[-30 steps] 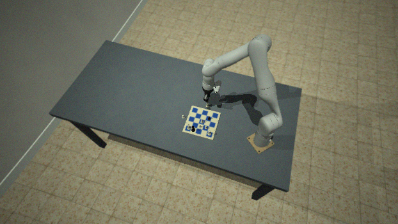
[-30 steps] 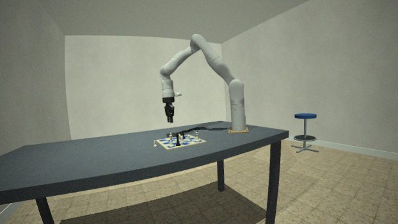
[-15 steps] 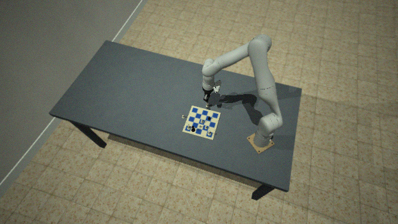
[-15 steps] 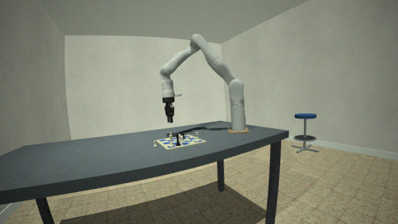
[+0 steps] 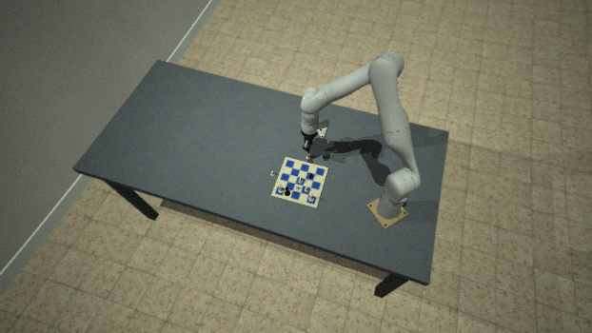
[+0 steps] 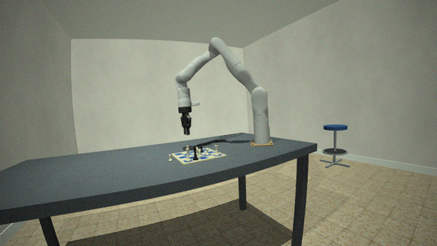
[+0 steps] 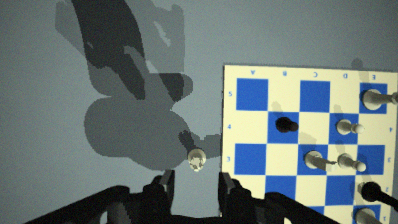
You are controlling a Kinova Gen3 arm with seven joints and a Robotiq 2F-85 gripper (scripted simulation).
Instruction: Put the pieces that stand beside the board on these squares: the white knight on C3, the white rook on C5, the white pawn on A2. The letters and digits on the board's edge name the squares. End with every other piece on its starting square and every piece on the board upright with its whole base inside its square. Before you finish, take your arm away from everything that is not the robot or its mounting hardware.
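Now: the white rook 10 cm below my hand. From my hand the other things lie so: white king: 20 cm to the left, 10 cm ahead, 8 cm below; then black pawn: 11 cm to the left, 9 cm below, 3 cm behind; then chessboard: 14 cm to the left, 11 cm below, 2 cm ahead.
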